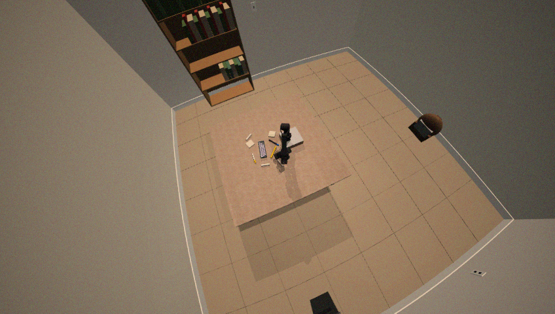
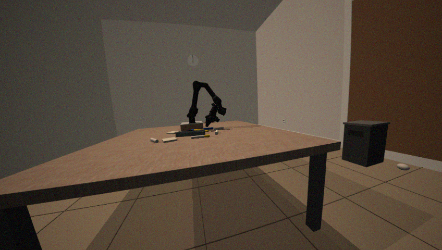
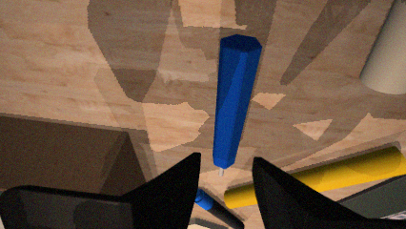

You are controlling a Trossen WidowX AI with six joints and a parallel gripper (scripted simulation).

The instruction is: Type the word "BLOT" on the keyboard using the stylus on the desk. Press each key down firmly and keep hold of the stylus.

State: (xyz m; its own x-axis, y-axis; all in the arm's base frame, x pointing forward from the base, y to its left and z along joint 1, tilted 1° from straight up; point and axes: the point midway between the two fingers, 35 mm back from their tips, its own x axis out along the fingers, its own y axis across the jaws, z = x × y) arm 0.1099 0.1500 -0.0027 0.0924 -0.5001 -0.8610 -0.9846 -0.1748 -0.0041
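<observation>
The blue stylus lies 20 mm to the right of my gripper tip and 20 mm below it. Round my gripper tip: yellow pen: 80 mm ahead, 50 mm to the right, 20 mm below; cream pad: 310 mm ahead, 250 mm to the right, 20 mm below.
</observation>
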